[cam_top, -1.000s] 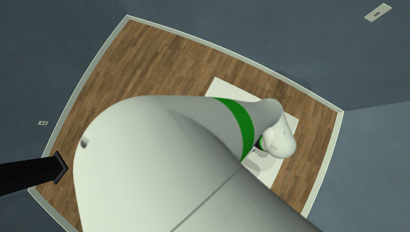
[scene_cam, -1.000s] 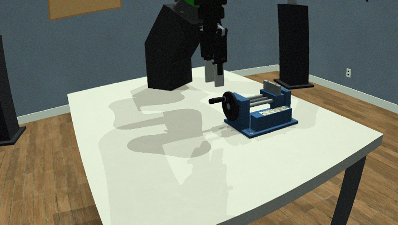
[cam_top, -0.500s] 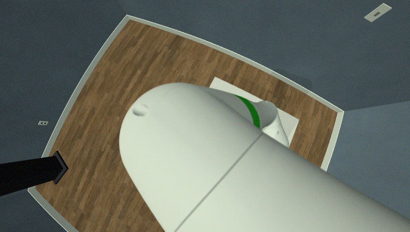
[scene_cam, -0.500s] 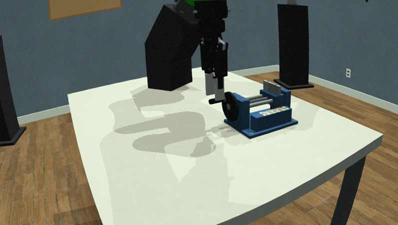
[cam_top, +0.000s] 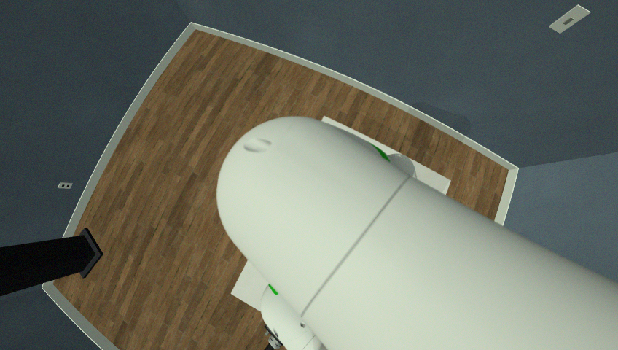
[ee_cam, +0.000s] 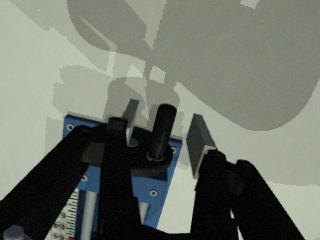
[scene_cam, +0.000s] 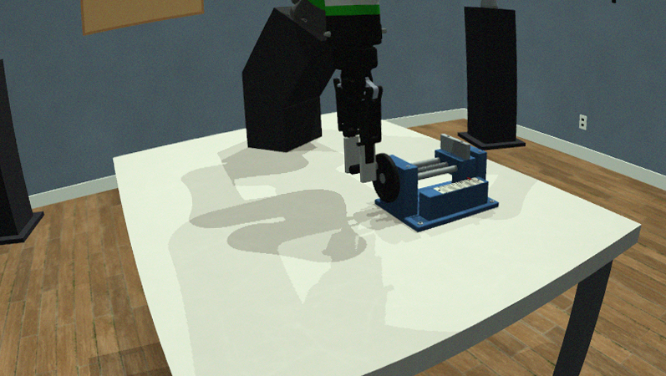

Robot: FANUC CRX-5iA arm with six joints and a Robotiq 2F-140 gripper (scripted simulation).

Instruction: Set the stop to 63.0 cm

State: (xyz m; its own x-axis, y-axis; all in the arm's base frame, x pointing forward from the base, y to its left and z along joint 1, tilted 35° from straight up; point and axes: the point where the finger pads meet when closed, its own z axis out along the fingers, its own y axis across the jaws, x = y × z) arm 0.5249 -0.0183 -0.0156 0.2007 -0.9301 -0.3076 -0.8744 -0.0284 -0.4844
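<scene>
Now: the handwheel 2 cm to the left of my hand and 2 cm below it. Round my hand: stop block (20 cm to the left, 2 cm below, 1 cm behind).
</scene>
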